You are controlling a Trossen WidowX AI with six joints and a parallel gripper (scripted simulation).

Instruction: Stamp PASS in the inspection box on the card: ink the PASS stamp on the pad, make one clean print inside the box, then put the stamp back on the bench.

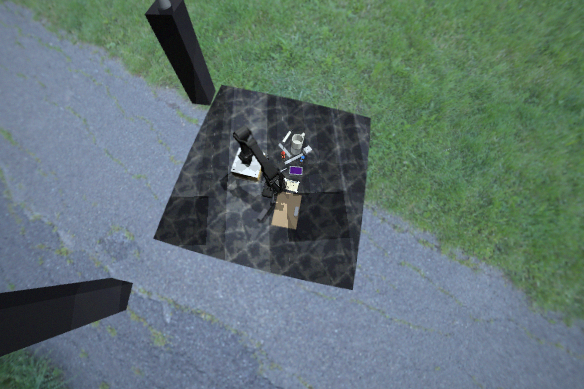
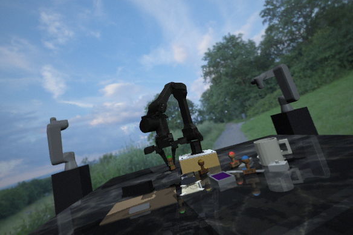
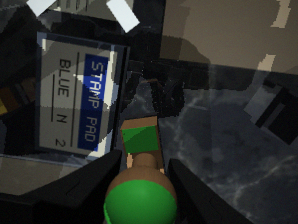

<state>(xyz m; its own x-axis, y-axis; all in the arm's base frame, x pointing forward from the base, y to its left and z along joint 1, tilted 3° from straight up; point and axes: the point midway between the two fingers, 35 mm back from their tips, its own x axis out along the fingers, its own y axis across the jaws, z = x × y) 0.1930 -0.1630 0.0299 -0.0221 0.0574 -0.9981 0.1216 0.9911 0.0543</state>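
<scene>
Right now my gripper tip is 150 mm short of the purple ink pad, 150 mm to the right of it and 70 mm above it. Round my gripper tip: pale card (120 mm ahead, 40 mm to the left, 70 mm below); yellow-knobbed stamp (10 mm ahead, 130 mm to the left, 50 mm below); green-knobbed stamp (right at my gripper tip).
</scene>
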